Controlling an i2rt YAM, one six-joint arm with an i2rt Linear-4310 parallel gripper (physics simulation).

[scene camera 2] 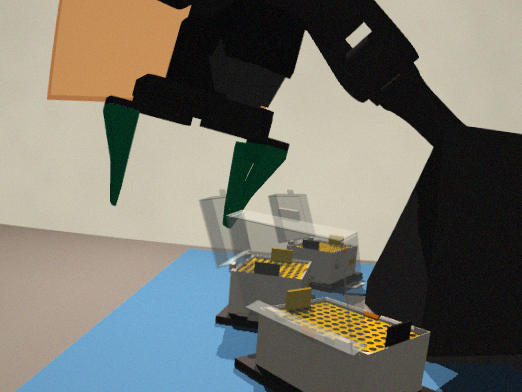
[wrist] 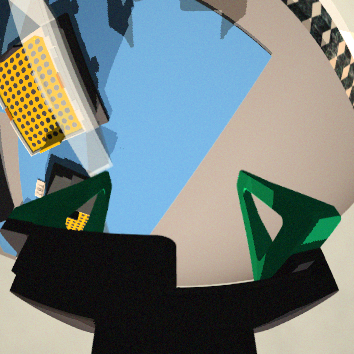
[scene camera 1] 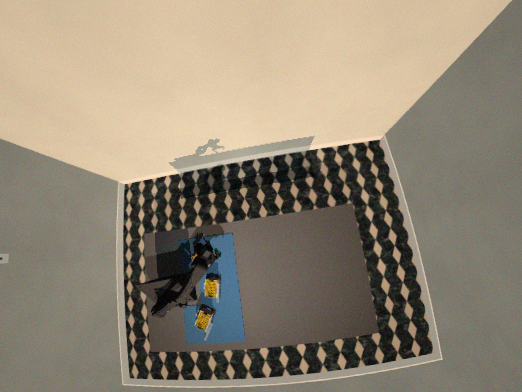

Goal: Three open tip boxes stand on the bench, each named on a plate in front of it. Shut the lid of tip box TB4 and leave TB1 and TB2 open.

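Note:
Three grey tip boxes with yellow perforated racks stand open: the nearest, the middle one and the farthest. Their clear lids stand raised. The nearest box's lid rises on its side toward the bench's open part. My gripper is open and empty, beside that lid. One fingertip overlaps the lid's top corner in scene camera 2; contact cannot be told. A small name plate shows by the middle box; its text is unclear, and TB4 cannot be identified surely.
The boxes stand on a blue mat on the grey-brown bench. The black arm stands at the mat's left in scene camera 1. An orange panel shows on the wall.

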